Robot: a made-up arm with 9 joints. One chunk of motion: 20 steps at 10 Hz.
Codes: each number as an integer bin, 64 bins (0 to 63) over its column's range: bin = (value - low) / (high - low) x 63, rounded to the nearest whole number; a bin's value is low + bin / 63 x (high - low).
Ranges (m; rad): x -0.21..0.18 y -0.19..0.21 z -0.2..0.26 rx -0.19..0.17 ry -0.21..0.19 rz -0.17..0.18
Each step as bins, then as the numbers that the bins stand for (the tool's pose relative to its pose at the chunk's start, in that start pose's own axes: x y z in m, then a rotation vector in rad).
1 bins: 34 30 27 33 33 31
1 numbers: 0.0005 0.0005 -0.0029 -0.0014 -0.0005 0.0022
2 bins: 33 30 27 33 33 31
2 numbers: -0.0057 0.0005 -0.0029 -0.0014 -0.0005 0.0022
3 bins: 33 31 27 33 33 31
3 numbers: -0.0057 0.0068 -0.0029 -0.0014 -0.0005 0.0022
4 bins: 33 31 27 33 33 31
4 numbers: -0.0057 0.0068 -0.0029 -0.0014 -0.0005 0.0022
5 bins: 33 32 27 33 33 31
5 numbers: -0.0057 0.0132 -0.0029 -0.0014 -0.0005 0.0022
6 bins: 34 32 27 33 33 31
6 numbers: 0.0005 0.0132 -0.0029 -0.0014 -0.0005 0.0022
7 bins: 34 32 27 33 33 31
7 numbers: 0.0005 0.0132 -0.0029 -0.0014 -0.0005 0.0022
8 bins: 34 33 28 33 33 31
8 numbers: 0.0005 0.0195 0.0044 -0.0014 -0.0005 0.0022
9 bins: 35 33 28 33 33 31
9 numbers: 0.0067 0.0195 0.0044 -0.0014 -0.0005 0.0022
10 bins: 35 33 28 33 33 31
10 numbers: 0.0067 0.0195 0.0044 -0.0014 -0.0005 0.0022
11 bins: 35 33 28 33 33 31
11 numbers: 0.0067 0.0195 0.0044 -0.0014 -0.0005 0.0022
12 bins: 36 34 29 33 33 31
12 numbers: 0.0129 0.0259 0.0117 -0.0014 -0.0005 0.0022
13 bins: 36 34 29 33 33 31
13 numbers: 0.0129 0.0259 0.0117 -0.0014 -0.0005 0.0022
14 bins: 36 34 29 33 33 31
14 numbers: 0.0129 0.0259 0.0117 -0.0014 -0.0005 0.0022
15 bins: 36 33 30 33 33 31
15 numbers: 0.0129 0.0195 0.0190 -0.0014 -0.0005 0.0022
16 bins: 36 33 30 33 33 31
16 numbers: 0.0129 0.0195 0.0190 -0.0014 -0.0005 0.0022
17 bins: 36 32 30 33 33 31
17 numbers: 0.0129 0.0132 0.0190 -0.0014 -0.0005 0.0022
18 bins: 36 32 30 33 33 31
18 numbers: 0.0129 0.0132 0.0190 -0.0014 -0.0005 0.0022
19 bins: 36 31 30 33 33 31
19 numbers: 0.0129 0.0068 0.0190 -0.0014 -0.0005 0.0022
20 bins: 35 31 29 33 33 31
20 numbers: 0.0067 0.0068 0.0117 -0.0014 -0.0005 0.0022
